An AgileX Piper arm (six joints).
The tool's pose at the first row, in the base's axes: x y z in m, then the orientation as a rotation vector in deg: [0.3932, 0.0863, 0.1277, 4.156, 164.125, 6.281]
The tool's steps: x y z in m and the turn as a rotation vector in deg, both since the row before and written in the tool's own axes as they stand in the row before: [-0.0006, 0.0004, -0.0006, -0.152, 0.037, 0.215]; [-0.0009, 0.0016, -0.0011, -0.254, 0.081, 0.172]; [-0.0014, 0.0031, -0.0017, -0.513, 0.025, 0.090]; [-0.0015, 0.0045, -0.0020, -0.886, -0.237, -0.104]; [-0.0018, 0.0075, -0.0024, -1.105, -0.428, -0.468]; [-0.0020, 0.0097, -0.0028, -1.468, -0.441, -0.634]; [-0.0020, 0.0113, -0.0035, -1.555, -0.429, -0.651]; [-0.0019, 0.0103, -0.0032, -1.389, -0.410, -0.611]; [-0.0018, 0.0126, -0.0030, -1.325, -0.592, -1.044]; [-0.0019, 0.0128, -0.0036, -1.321, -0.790, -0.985]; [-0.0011, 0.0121, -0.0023, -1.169, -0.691, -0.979]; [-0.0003, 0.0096, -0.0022, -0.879, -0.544, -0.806]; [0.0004, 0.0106, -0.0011, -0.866, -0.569, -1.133]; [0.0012, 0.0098, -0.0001, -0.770, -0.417, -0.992]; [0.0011, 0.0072, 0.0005, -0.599, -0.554, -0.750]
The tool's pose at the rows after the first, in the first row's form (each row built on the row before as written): [0.3936, 0.0866, 0.1285, 4.433, 164.149, 6.544]; [0.3942, 0.0881, 0.1299, 4.626, 164.208, 6.948]; [0.3952, 0.0910, 0.1322, 4.653, 164.188, 7.702]; [0.3963, 0.0952, 0.1350, 4.340, 163.868, 8.930]; [0.3976, 0.1023, 0.1386, 3.476, 163.321, 10.376]; [0.3990, 0.1115, 0.1431, 2.306, 162.697, 12.294]; [0.4000, 0.1221, 0.1487, 1.097, 162.045, 14.320]; [0.4007, 0.1316, 0.1541, -0.016, 161.408, 16.110]; [0.4011, 0.1433, 0.1599, -1.691, 160.539, 17.685]; [0.4011, 0.1550, 0.1665, -3.238, 159.453, 19.239]; [0.4004, 0.1662, 0.1717, -4.746, 158.464, 20.573]; [0.3990, 0.1749, 0.1761, -5.963, 157.671, 21.548]; [0.3970, 0.1848, 0.1796, -7.610, 156.790, 22.407]; [0.3944, 0.1941, 0.1817, -9.065, 156.081, 23.172]; [0.3924, 0.2010, 0.1827, -10.105, 155.298, 23.762]
